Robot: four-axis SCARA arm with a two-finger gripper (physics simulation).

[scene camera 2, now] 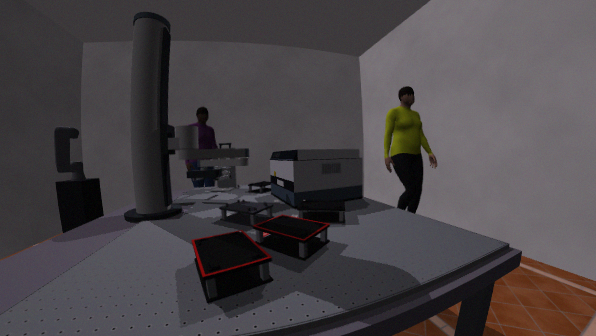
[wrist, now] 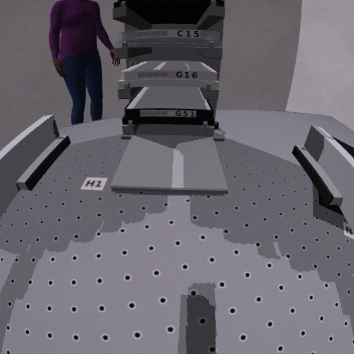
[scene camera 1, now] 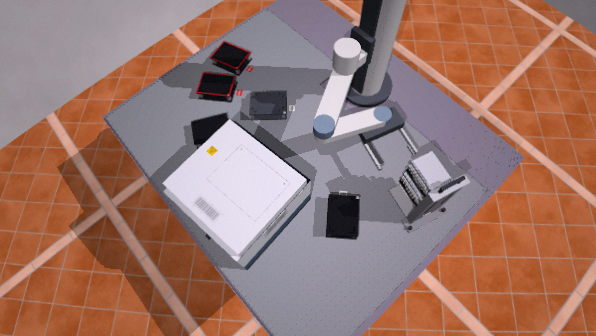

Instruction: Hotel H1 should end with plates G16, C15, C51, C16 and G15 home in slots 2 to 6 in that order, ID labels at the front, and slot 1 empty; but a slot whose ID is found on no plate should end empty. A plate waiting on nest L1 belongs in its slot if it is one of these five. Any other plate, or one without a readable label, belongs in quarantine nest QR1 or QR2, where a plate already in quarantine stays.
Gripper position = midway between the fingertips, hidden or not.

Observation:
I see my gripper (scene camera 1: 398, 161), a plate G16 (wrist: 150, 72), a plate C15 (wrist: 161, 36), a white instrument (scene camera 1: 261, 241), a dark grey nest (scene camera 1: 265, 103) and a black nest N6 (scene camera 1: 343, 215).

